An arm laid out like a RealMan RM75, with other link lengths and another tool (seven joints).
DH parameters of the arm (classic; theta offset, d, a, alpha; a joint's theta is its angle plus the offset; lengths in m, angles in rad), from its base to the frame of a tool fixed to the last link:
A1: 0 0.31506 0 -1.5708
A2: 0 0 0 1.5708
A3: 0 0.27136 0 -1.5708
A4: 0 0 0 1.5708
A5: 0 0.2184 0 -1.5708
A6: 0 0 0 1.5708
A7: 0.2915 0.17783 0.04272 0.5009
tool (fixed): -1.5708 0.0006 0 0
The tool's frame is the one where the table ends.
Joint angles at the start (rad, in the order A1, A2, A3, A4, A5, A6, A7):
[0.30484, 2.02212, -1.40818, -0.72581, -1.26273, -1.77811, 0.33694]
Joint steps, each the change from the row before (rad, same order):
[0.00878, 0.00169, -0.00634, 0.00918, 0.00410, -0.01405, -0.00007]
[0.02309, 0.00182, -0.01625, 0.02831, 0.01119, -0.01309, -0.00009]
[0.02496, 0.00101, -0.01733, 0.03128, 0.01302, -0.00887, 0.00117]
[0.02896, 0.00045, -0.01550, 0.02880, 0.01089, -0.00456, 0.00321]
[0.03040, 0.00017, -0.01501, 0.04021, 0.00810, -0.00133, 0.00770]
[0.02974, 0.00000, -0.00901, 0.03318, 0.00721, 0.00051, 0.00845]
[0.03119, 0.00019, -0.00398, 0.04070, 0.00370, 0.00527, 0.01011]
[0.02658, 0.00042, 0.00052, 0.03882, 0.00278, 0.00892, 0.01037]
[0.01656, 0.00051, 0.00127, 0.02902, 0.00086, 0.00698, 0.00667]
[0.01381, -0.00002, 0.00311, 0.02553, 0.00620, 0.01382, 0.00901]
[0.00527, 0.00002, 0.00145, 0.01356, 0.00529, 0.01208, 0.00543]
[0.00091, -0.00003, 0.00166, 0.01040, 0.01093, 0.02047, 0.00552]
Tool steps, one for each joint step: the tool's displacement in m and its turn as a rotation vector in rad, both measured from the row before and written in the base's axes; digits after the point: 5 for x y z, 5 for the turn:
[-0.00324, -0.00179, -0.00141, -0.01606, 0.01066, 0.01159]
[-0.00484, -0.00114, -0.00406, -0.02927, 0.01326, 0.01074]
[-0.00429, -0.00040, -0.00407, -0.02878, 0.01031, 0.00609]
[-0.00482, 0.00133, -0.00368, -0.02587, 0.00503, 0.00775]
[-0.00232, 0.00071, -0.00475, -0.03307, -0.00173, -0.00544]
[-0.00298, 0.00233, -0.00329, -0.02457, -0.00222, -0.00393]
[-0.00132, 0.00302, -0.00372, -0.02378, -0.00773, -0.01418]
[-0.00015, 0.00328, -0.00329, -0.01787, -0.00905, -0.02105]
[0.00088, 0.00173, -0.00249, -0.01230, -0.00755, -0.01847]
[0.00112, 0.00330, -0.00189, -0.00449, -0.00705, -0.02622]
[0.00140, 0.00211, -0.00121, 0.00051, -0.00530, -0.01975]
[0.00229, 0.00334, -0.00105, 0.00925, -0.00572, -0.02835]

